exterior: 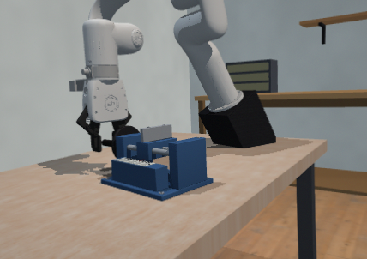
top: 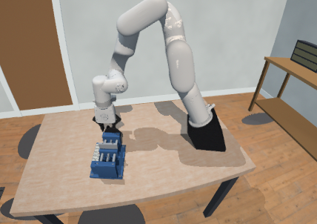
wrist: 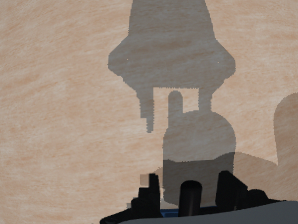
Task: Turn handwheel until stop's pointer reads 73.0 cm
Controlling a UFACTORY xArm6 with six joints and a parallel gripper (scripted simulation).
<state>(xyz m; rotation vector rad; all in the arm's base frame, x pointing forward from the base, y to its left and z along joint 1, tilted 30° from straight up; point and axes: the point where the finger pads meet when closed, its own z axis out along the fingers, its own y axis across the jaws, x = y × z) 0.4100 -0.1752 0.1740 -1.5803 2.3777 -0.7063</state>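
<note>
My gripper is now 1 cm short of the black handwheel and 2 cm to the right of it. From my hand the other things lie so: grey stop block (5 cm ahead, 14 cm to the left, 1 cm above).
</note>
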